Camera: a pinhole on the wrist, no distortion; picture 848 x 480 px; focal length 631.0 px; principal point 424.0 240.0 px. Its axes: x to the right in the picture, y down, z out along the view. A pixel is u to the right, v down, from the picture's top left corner.
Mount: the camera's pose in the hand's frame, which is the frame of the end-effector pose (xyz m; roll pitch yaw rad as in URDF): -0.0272 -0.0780 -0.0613 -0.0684 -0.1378 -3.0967
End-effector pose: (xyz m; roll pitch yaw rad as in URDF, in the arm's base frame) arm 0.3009 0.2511 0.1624 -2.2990 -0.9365 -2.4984
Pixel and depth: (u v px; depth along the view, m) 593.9 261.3 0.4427
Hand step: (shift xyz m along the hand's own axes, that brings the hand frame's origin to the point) -0.0827 -0.1257 0.3915
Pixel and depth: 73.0 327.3 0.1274
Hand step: 0.0614 -0.1003 0.0537
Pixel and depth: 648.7 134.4 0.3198
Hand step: -0.0970 -0.0496 0.2740
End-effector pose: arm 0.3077 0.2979 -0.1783 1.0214 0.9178 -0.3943
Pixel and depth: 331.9 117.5 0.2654
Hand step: 0.0465 -0.0414 0.1991
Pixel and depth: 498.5 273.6 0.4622
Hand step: -0.0156 -0.1337 0.4013
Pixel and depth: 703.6 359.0 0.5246
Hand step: -0.1803 -0.2196 0.4823
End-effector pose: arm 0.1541 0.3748 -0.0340 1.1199 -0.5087 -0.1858
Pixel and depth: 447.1 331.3 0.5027
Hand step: 0.0275 -0.1826 0.4331
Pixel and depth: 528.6 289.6 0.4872
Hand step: -0.0376 -0.1500 0.4287
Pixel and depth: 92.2 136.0 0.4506
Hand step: 0.2677 -0.0214 0.3565
